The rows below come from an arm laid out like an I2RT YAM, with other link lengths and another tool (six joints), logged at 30 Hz.
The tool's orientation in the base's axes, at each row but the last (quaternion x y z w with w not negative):
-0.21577, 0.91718, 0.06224, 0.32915
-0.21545, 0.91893, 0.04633, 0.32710
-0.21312, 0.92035, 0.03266, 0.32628
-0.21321, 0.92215, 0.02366, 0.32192
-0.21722, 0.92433, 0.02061, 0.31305
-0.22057, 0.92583, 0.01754, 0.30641
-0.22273, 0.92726, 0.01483, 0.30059
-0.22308, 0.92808, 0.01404, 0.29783
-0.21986, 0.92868, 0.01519, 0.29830
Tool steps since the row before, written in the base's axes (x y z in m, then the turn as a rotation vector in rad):
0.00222, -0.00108, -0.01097, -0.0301, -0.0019, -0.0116
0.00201, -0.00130, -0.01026, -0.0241, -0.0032, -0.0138
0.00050, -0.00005, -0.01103, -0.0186, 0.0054, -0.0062
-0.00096, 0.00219, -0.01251, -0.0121, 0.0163, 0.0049
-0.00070, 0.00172, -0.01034, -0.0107, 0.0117, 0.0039
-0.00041, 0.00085, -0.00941, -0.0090, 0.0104, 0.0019
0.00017, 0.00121, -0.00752, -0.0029, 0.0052, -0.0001
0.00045, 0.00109, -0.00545, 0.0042, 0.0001, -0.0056
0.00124, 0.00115, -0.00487, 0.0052, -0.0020, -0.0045
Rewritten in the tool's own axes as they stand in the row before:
0.00577, -0.00163, 0.00951, 0.0288, 0.0118, -0.0089
0.00545, -0.00146, 0.00889, 0.0264, 0.0082, -0.0039
0.00645, 0.00062, 0.00894, 0.0148, 0.0131, -0.0050
0.00740, 0.00355, 0.00974, -0.0006, 0.0193, -0.0080
0.00590, 0.00286, 0.00821, 0.0008, 0.0146, -0.0072
0.00537, 0.00190, 0.00755, 0.0012, 0.0130, -0.0048
0.00363, 0.00182, 0.00645, 0.0000, 0.0059, -0.0007
0.00228, 0.00137, 0.00490, 0.0001, -0.0011, 0.0069
0.00137, 0.00102, 0.00486, -0.0004, -0.0035, 0.0062

